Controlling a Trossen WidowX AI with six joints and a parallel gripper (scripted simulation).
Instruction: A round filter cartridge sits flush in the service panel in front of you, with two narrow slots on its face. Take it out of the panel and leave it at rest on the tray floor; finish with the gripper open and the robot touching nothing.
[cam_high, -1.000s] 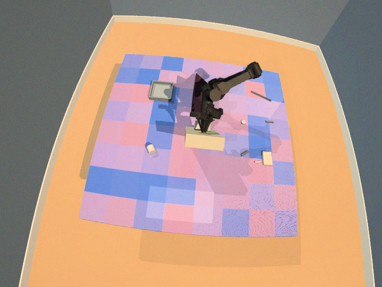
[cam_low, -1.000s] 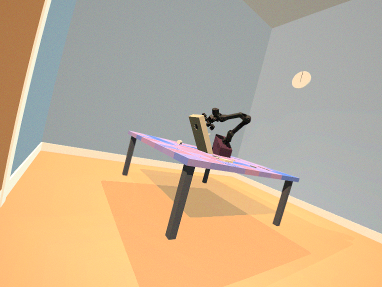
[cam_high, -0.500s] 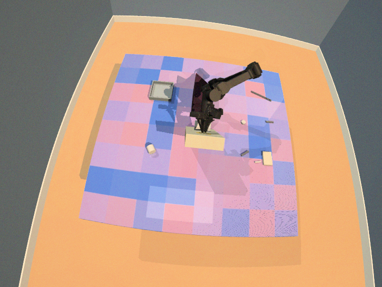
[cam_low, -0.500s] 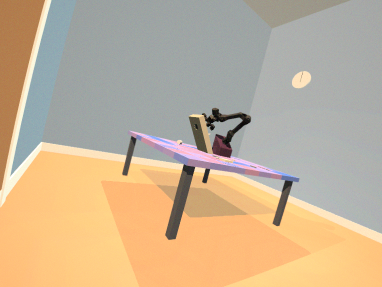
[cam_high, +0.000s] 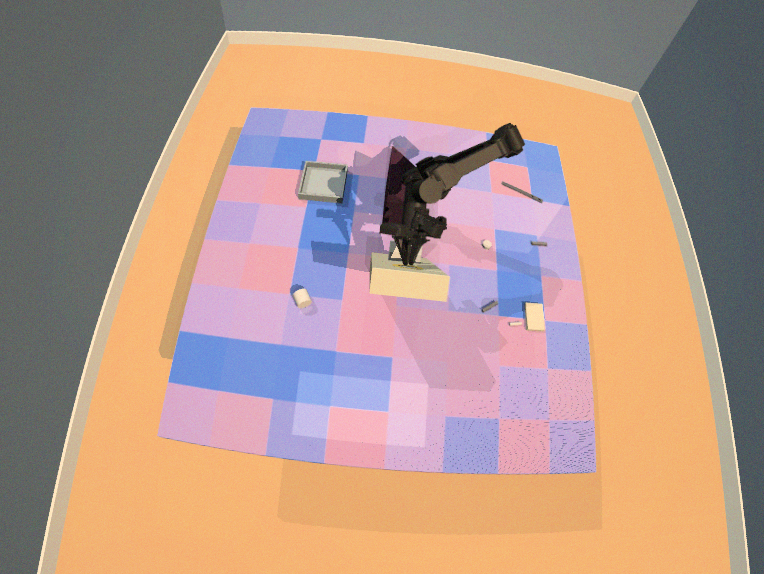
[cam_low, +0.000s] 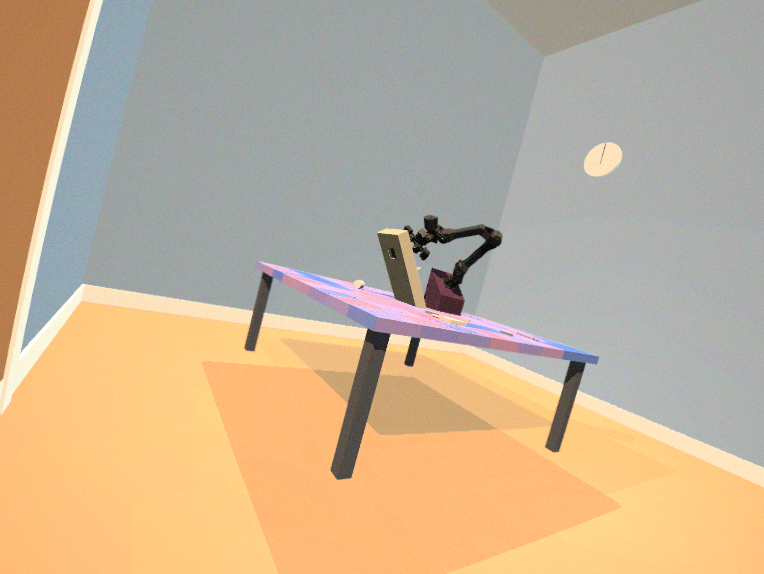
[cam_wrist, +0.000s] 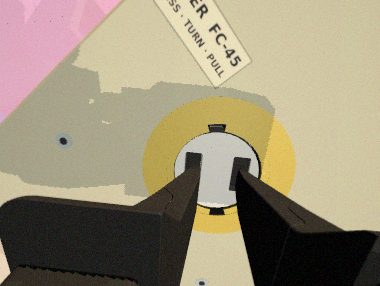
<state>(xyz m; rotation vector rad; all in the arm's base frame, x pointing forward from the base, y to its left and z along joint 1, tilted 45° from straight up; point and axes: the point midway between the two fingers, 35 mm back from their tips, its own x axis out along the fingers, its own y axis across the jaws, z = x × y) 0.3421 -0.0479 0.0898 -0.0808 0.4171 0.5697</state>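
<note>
My gripper tip is 2 cm short of the round filter cartridge and 1 cm above it. The rest, counted from my gripper tip: grey tray: 40 cm behind, 32 cm to the right, 25 cm below; then cream service panel: 3 cm behind, 9 cm below; then cream block: 4 cm behind, 44 cm to the left, 25 cm below.
</note>
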